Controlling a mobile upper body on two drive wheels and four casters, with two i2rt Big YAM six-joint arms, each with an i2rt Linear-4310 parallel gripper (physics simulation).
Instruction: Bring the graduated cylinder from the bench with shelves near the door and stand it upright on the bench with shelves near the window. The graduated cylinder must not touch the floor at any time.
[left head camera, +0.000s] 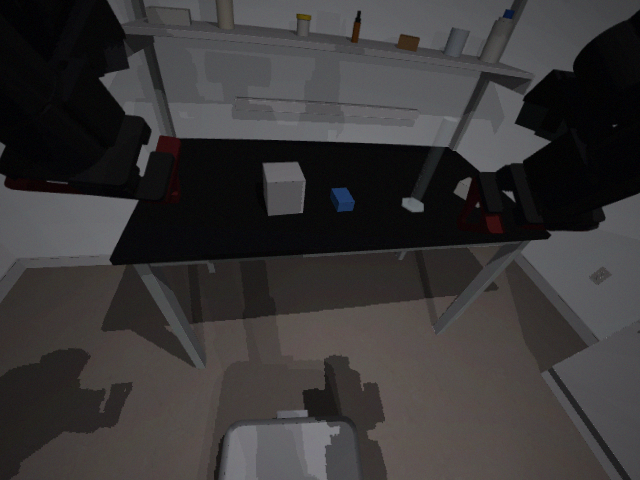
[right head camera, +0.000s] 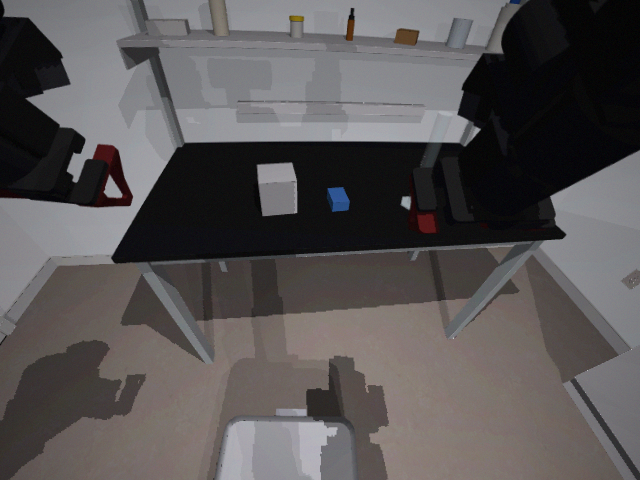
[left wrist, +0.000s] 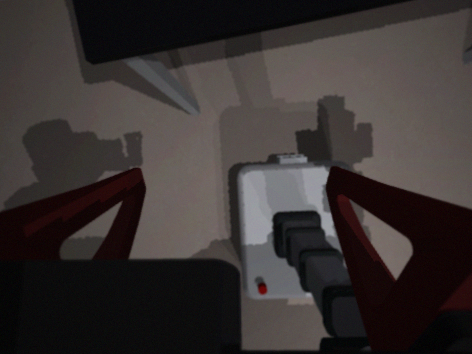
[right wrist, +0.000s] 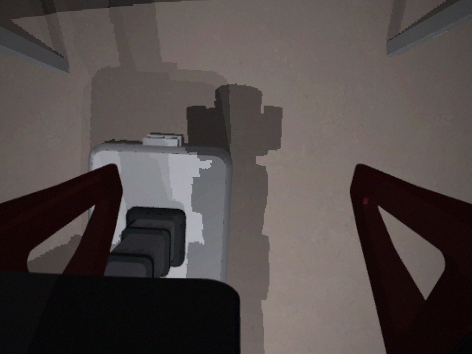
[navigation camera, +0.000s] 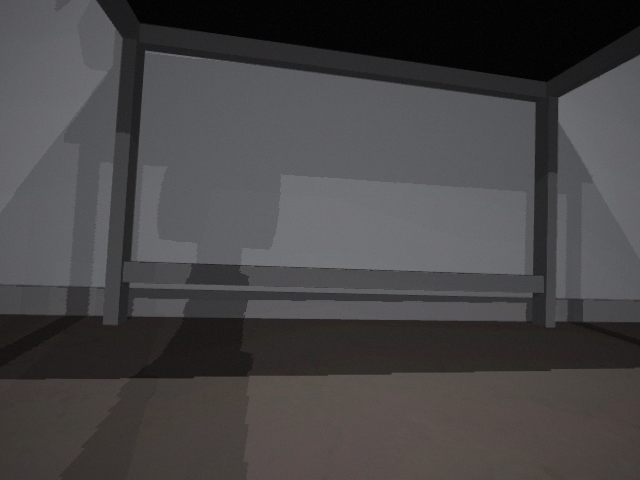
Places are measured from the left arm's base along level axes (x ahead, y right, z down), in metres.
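Pixels of known places: left gripper, fingertip midpoint: (left head camera: 136, 194) (right head camera: 94, 197) (left wrist: 235, 177); right gripper, fingertip midpoint: (left head camera: 489, 224) (right head camera: 445, 223) (right wrist: 236, 177).
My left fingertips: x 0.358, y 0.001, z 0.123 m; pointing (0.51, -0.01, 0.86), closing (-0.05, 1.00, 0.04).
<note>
For each thing: its top centre in the pictures, then the offset to it from my left fingertips. "spot": a spot on its surface instead. Level surfaces: height alone.
- clear graduated cylinder, top centre: (right head camera: 445, 113) (left head camera: 450, 119) dx +0.528, dy +0.664, dz +0.038 m
- black-topped bench, surface height: dz +0.373 m
- white box, top centre: (left head camera: 283, 171) (right head camera: 276, 172) dx +0.492, dy +0.159, dz +0.243 m
- blue block, top centre: (right head camera: 338, 194) (left head camera: 342, 194) dx +0.511, dy +0.373, dz +0.333 m
- pale object, top centre: (left head camera: 476, 186) dx +0.616, dy +0.966, dz +0.315 m
- shelf, surface spot: (left head camera: 258, 38) (right head camera: 249, 43) spot: dx +0.714, dy +0.067, dz -0.079 m
The clear graduated cylinder (left head camera: 430, 167) (right head camera: 435, 142) stands upright on its pale base near the right end of a black-topped bench (left head camera: 217, 229) (right head camera: 206, 232) with shelves. Neither a door nor a window shows beside this bench. My right gripper (left head camera: 509, 219) (right head camera: 454, 219) (right wrist: 236, 177) is open and empty; it appears to the right of the cylinder in the left head camera and covers part of its base in the right head camera. My left gripper (left head camera: 118, 188) (right head camera: 67, 198) (left wrist: 235, 177) is open and empty, at the left of both head views.
A white box (left head camera: 283, 192) (right head camera: 278, 192) and a blue block (left head camera: 342, 200) (right head camera: 338, 199) stand left of the cylinder. A pale object (left head camera: 462, 188) is partly hidden behind the right gripper. Bottles and boxes stand on the shelf (left head camera: 258, 38) (right head camera: 258, 42). Bench legs (left head camera: 175, 320) (navigation camera: 116, 227) stand ahead.
</note>
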